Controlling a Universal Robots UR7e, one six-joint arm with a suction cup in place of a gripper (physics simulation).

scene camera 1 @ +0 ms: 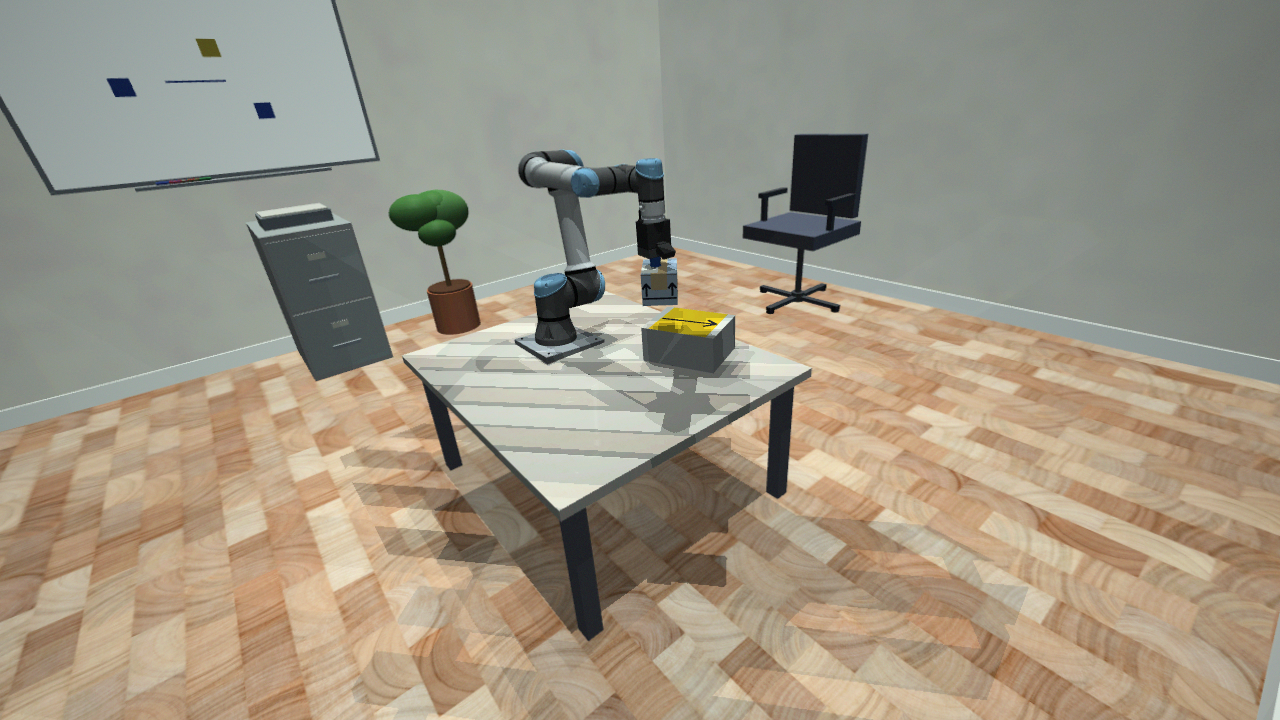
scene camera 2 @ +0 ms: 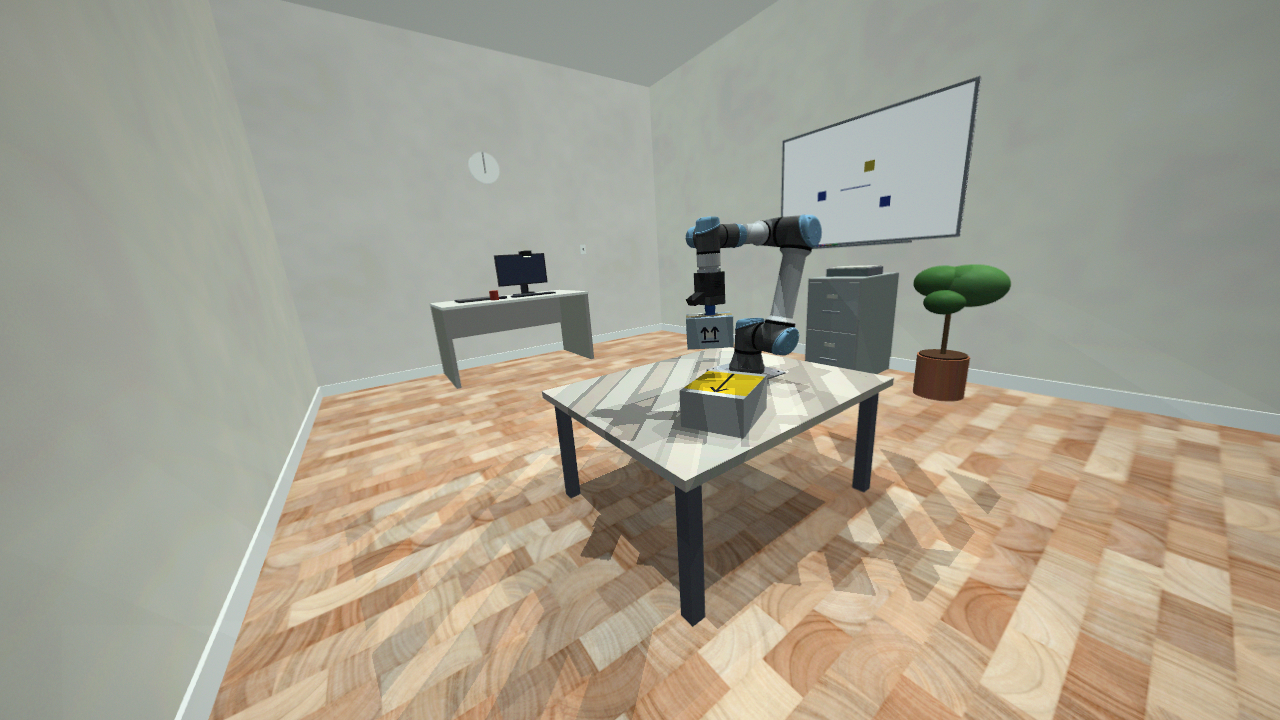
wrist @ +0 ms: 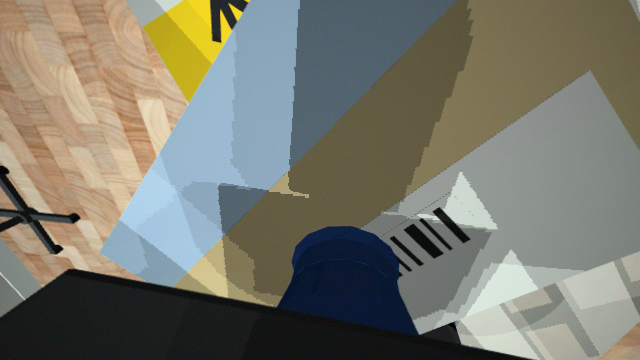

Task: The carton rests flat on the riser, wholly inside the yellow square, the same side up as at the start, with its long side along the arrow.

my suction cup: holds a carton (scene camera 2: 703, 331)
a grey riser (scene camera 1: 698, 340): on the table
